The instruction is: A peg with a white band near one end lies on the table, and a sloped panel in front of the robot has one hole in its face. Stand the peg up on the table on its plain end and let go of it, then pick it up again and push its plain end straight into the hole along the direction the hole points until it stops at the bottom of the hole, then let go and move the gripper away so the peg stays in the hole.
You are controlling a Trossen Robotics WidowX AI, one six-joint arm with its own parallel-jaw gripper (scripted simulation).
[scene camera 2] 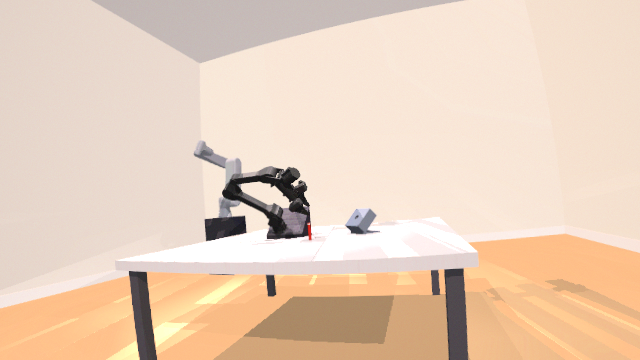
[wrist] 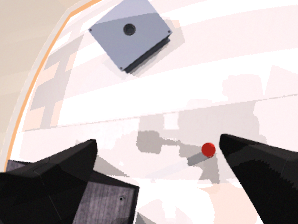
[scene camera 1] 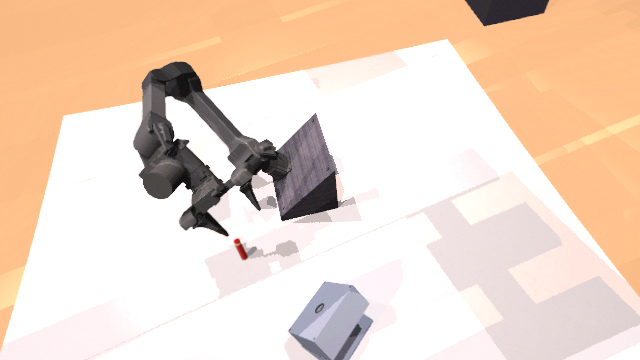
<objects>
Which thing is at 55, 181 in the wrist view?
The gripper.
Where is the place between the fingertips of the gripper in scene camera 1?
244, 223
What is the gripper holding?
Nothing.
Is the gripper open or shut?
Open.
</objects>
